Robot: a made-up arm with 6 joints.
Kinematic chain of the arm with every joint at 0, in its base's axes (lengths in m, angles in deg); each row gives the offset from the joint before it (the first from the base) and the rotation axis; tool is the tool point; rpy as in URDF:
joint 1: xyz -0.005 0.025 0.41 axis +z
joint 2: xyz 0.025 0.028 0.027 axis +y
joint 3: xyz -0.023 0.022 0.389 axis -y
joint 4: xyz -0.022 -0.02 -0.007 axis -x
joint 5: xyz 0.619 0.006 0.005 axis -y
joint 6: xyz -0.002 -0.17 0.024 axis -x
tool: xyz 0.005 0.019 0 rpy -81.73 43.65 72.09
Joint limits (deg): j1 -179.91..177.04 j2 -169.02..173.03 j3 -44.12..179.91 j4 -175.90..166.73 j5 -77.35..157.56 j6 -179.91..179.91
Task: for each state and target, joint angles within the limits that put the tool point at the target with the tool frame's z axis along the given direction. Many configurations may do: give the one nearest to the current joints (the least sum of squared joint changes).
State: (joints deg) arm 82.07 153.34 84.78 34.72 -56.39 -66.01
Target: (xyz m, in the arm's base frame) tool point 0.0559 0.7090 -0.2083 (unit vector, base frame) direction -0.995 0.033 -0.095
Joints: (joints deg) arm 82.95 173.03 136.45 82.08 -69.99 -35.36
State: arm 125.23 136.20 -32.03 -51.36 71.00 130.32
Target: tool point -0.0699 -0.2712 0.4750 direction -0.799 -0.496 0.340
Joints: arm 84.89 162.19 -41.32 -94.40 108.38 125.02
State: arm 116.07 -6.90 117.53 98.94 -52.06 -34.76
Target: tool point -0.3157 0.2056 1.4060 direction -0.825 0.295 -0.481
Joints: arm 125.95 30.05 100.39 132.95 -59.02 -32.57
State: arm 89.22 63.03 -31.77 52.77 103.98 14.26
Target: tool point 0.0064 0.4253 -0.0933 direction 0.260 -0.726 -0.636
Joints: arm 96.82 83.64 -18.38 54.46 139.61 33.18
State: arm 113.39 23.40 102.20 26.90 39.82 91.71
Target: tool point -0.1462 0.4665 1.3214 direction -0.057 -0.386 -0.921
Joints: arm 123.17 18.49 74.53 4.86 -3.25 61.64
